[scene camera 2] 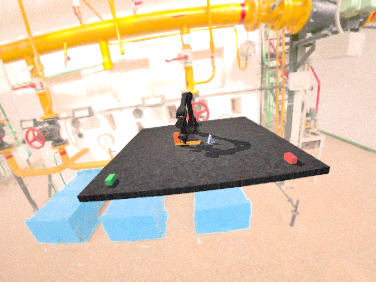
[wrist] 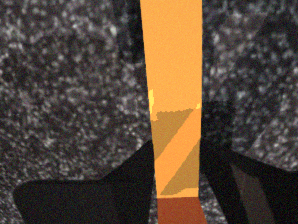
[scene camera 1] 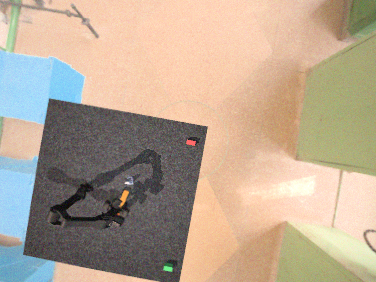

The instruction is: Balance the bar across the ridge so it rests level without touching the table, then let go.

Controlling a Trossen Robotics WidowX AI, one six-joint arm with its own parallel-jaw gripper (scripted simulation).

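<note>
An orange bar [wrist: 173,43] is carried by the gripper [wrist: 174,144].
</note>
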